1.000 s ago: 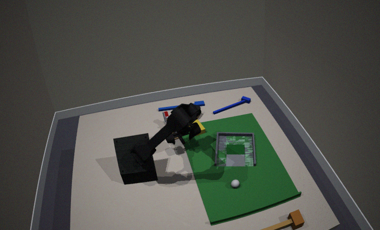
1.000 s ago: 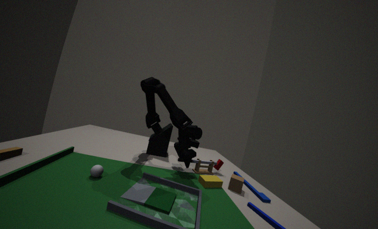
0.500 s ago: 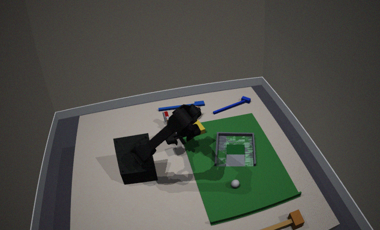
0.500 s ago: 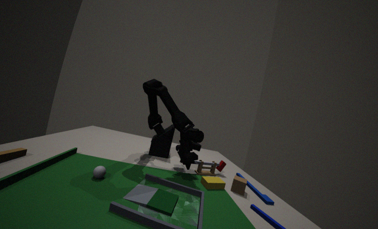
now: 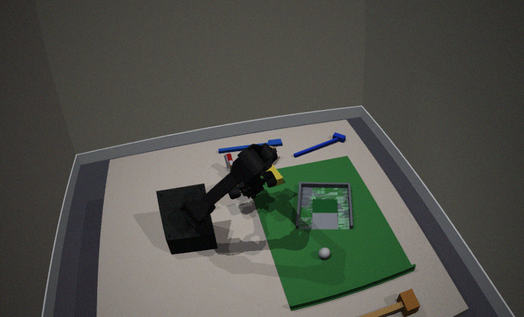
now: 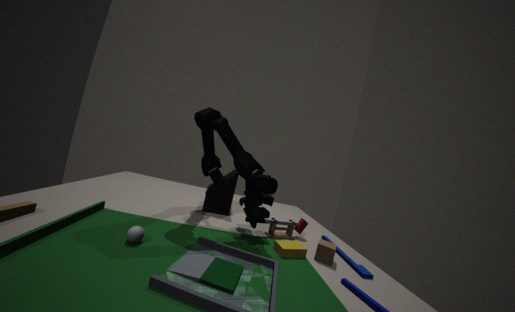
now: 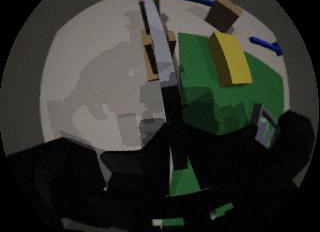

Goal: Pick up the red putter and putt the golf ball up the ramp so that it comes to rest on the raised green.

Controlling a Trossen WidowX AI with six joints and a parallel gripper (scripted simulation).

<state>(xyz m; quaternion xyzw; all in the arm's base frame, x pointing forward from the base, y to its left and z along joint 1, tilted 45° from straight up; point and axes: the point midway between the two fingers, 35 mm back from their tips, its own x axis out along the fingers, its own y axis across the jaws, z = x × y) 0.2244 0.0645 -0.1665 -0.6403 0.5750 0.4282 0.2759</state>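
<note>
Right now my gripper tip is 130 mm to the right of the wooden stand and 30 mm past it. From my gripper tip the other things lie so: green mat 260 mm ahead, 180 mm to the right, 30 mm below; yellow block 120 mm to the left, 110 mm ahead, 10 mm below; tan block 250 mm to the left, 120 mm ahead.
</note>
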